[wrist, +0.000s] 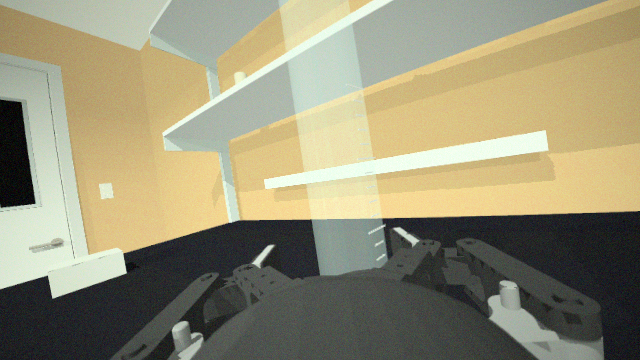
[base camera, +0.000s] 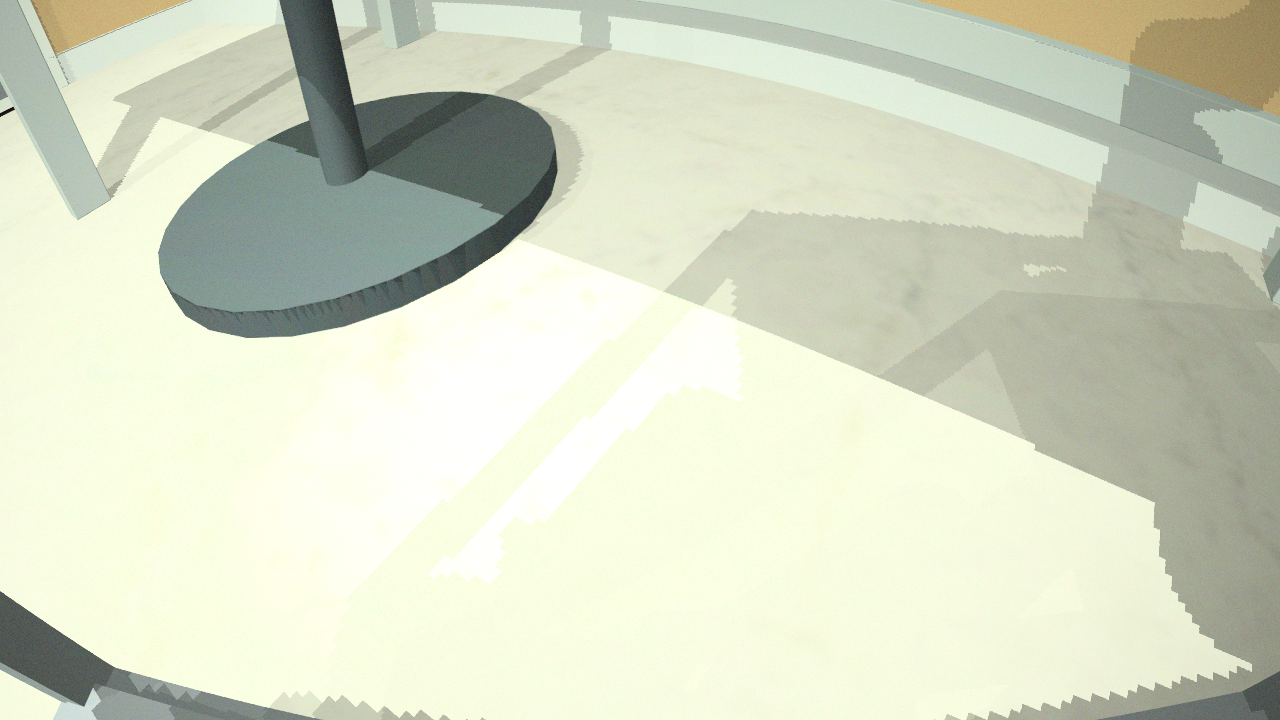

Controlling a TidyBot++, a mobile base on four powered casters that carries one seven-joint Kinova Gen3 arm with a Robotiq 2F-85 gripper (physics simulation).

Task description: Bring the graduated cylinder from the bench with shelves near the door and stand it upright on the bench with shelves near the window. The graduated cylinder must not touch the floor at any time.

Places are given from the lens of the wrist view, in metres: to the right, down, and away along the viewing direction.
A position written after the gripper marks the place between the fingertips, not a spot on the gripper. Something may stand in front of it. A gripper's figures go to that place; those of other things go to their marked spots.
gripper (wrist: 335, 249): 0.01, 0.05, 0.15
graduated cylinder (wrist: 328, 97): 0.00, -0.04, 0.10
